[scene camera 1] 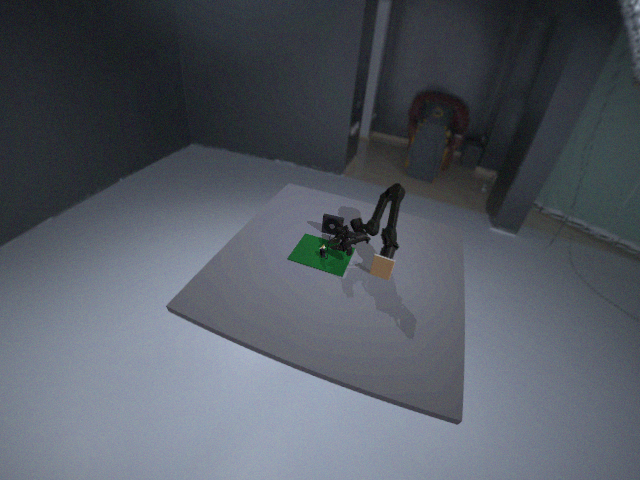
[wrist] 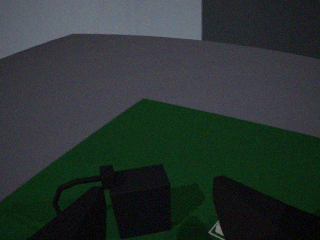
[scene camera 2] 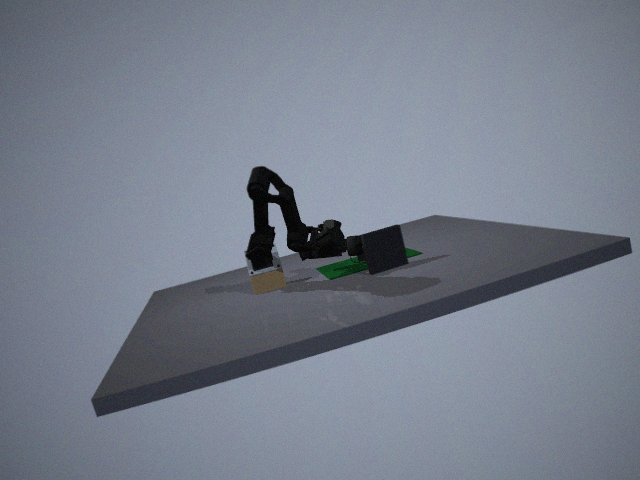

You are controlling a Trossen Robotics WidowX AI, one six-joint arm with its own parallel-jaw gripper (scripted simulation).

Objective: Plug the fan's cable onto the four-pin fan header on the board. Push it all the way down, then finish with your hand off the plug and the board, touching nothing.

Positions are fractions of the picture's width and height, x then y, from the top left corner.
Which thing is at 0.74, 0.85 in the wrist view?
My gripper.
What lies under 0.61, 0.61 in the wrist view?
A green board.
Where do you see a fan plug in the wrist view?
0.44, 0.82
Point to a green board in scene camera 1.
At 0.48, 0.53
